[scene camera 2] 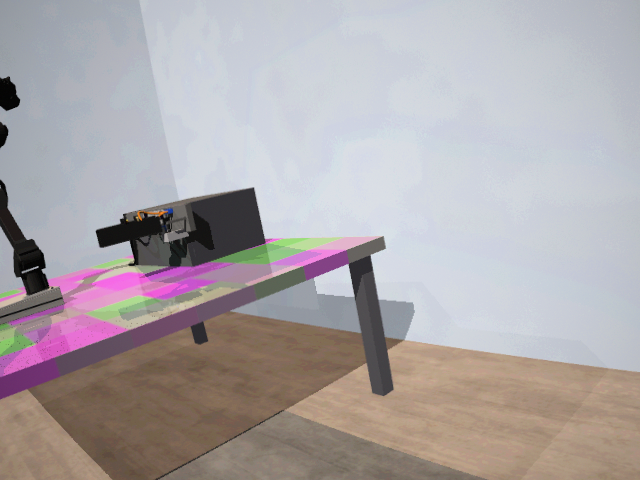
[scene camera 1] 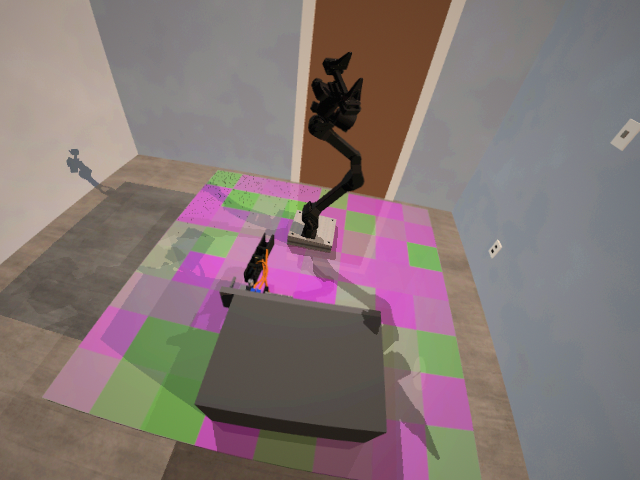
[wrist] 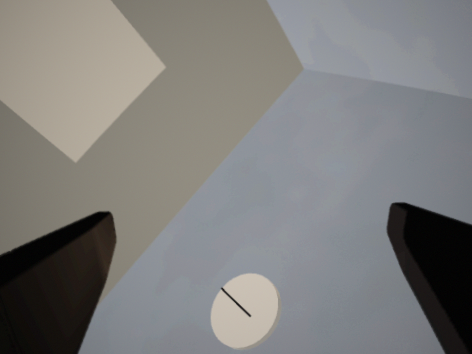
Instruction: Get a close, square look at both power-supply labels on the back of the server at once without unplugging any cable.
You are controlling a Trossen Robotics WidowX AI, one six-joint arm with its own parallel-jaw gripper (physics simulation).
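Places are measured from the arm's base along level axes (x right, y down, z ahead), in centimetres.
Pixels of known places: gripper, fingertip midpoint: (scene camera 1: 356,65) (wrist: 252,222); arm's base, origin of the base link: (scene camera 2: 37,291) (scene camera 1: 309,233).
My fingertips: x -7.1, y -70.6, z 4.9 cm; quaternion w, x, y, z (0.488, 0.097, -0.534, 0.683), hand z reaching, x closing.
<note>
Ahead of a thing's pixels: the offset from my fingertips to its middle. "spot": to the spot under its first point.
The server (scene camera 1: 294,366) (scene camera 2: 227,227) is a dark grey box on the table. A black hinged arm (scene camera 1: 256,260) (scene camera 2: 116,233) sticks out from its back, on the side facing the robot base. Orange cables @[spot: dx +15.6, dy +54.1, dz +31.5 cm] (scene camera 1: 266,266) (scene camera 2: 149,212) run along this arm to blue connectors @[dx +17.2, dy +56.2, dz +41.2 cm] (scene camera 1: 255,290) (scene camera 2: 168,211) at the server's back. The power-supply labels cannot be made out in any view. My gripper (scene camera 1: 356,66) (wrist: 252,222) is open and empty. It is raised high above the robot base, well away from the server, and the wrist view faces the upper wall and ceiling.
The robot base (scene camera 1: 325,227) (scene camera 2: 51,299) stands on the magenta and green table (scene camera 1: 439,353) (scene camera 2: 330,266), behind the server in scene camera 1. A brown door (scene camera 1: 382,31) is behind the arm. A white disc (wrist: 245,311) with a black line is on the wall, below a pale ceiling panel (wrist: 75,60).
</note>
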